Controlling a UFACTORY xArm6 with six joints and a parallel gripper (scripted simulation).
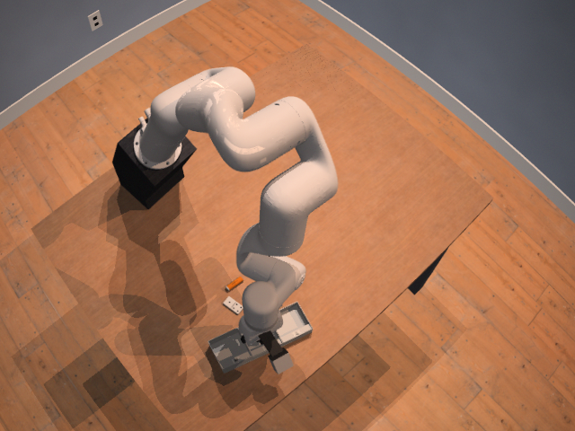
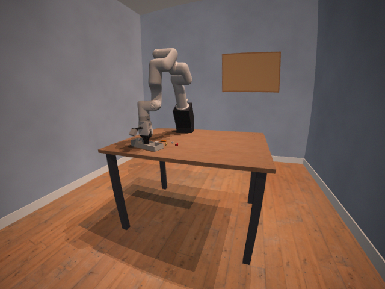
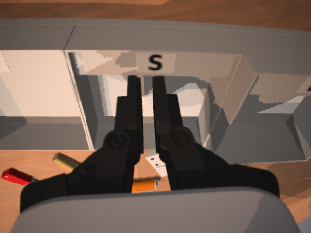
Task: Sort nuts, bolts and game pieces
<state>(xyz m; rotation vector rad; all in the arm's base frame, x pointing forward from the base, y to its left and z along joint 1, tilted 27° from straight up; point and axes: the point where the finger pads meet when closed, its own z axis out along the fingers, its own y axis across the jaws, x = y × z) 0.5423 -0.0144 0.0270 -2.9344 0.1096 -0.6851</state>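
My hand is 1 cm above the grey bin tray. Round my hand: orange cylinder (17 cm behind, 3 cm below, 2 cm to the left); then white domino (11 cm behind, 3 cm below, 1 cm to the right); then brass bolt (11 cm behind, 9 cm to the left, 3 cm below).
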